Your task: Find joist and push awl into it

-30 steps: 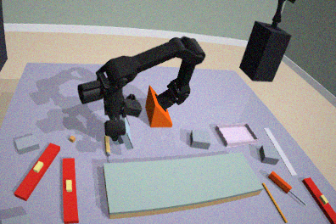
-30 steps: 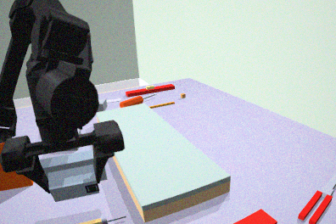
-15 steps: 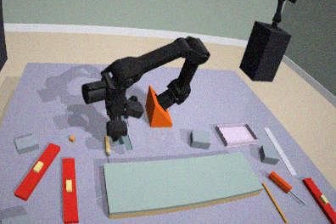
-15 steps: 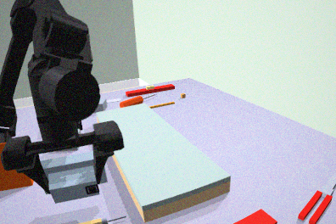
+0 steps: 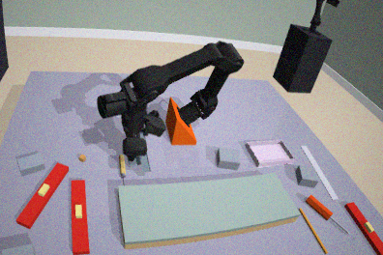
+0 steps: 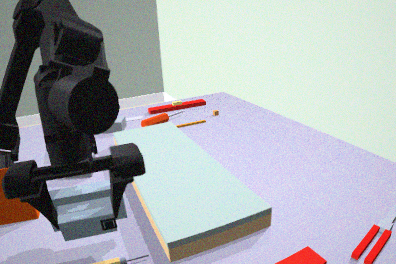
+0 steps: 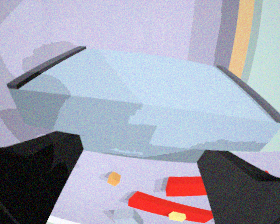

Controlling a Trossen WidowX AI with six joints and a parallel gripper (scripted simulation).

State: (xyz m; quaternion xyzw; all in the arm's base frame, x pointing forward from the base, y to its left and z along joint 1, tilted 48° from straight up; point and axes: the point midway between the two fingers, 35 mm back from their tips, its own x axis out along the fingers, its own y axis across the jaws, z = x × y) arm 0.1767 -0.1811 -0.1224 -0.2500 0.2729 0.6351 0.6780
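Right now the stud finder is 2 cm ahead of my gripper tip and 1 cm to the left of it. The rest, counted from my gripper tip: grey block 31 cm to the right, 7 cm below, 1 cm behind; pale pink tray 53 cm to the left, 6 cm below, 2 cm behind; awl 7 cm below, 2 cm to the right, 2 cm ahead.
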